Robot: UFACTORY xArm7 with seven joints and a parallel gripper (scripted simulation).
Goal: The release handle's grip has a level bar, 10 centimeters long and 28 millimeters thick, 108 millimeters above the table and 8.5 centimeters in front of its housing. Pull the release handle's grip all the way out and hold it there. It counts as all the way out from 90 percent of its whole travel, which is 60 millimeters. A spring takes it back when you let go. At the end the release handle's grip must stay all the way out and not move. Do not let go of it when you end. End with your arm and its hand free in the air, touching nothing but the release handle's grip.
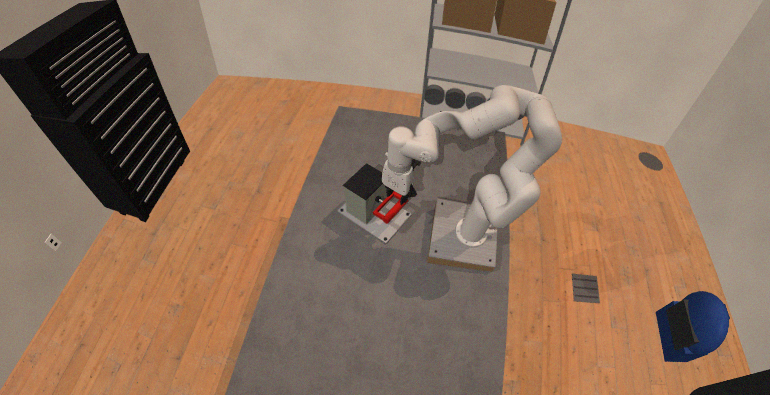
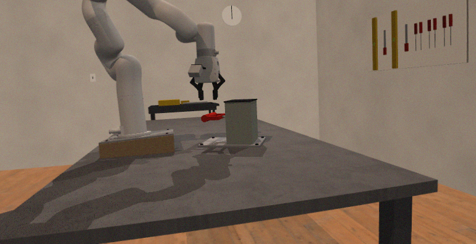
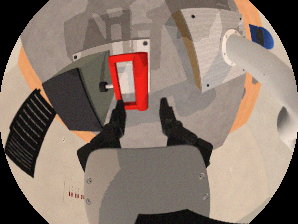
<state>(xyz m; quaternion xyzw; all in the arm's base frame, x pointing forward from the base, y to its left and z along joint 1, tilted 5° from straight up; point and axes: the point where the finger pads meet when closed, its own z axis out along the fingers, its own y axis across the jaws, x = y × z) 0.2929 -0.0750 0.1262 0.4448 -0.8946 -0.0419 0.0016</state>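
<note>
The baseplate lies 19 cm below my hand, 8 cm ahead of it and 6 cm to the right of it.
</note>
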